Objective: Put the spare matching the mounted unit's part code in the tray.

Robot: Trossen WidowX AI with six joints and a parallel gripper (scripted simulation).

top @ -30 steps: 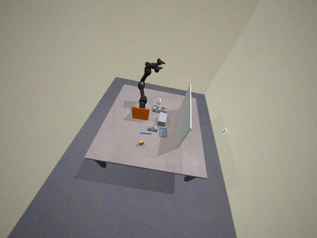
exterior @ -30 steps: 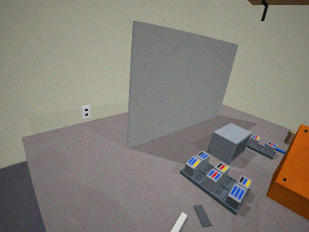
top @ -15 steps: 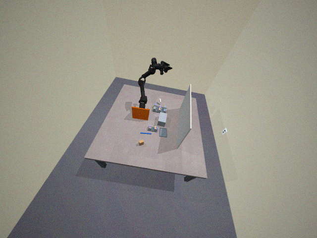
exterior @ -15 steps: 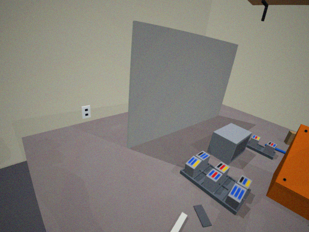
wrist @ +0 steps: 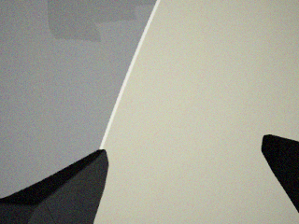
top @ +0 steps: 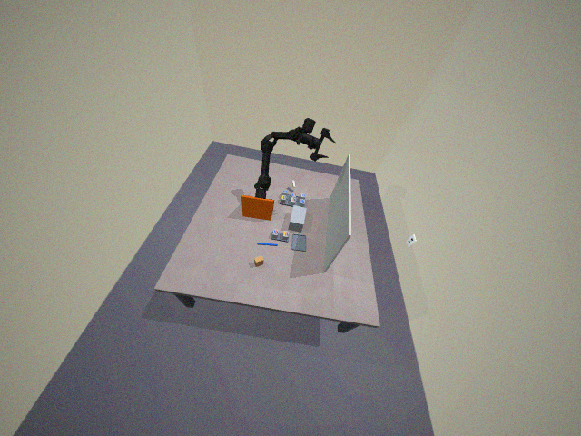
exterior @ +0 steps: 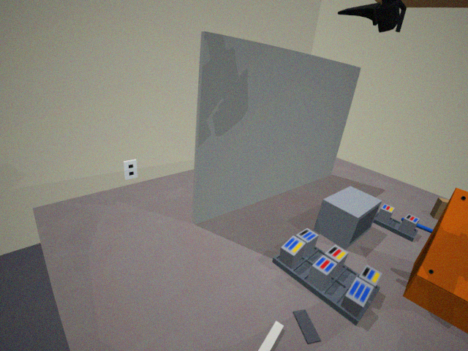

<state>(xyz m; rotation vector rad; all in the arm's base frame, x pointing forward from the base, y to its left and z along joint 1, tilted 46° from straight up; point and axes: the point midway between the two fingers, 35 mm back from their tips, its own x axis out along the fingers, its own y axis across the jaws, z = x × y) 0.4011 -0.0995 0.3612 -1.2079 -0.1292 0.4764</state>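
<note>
Now: the grey spare 51 cm below my gripper tip, 25 cm behind it and 6 cm to the left of it. The rest, counted from my gripper tip: tray 55 cm below, 34 cm to the right, 3 cm behind; grey mounted unit 50 cm below, 17 cm to the right, 9 cm behind; tall panel 33 cm below, 16 cm to the right, 16 cm ahead.
</note>
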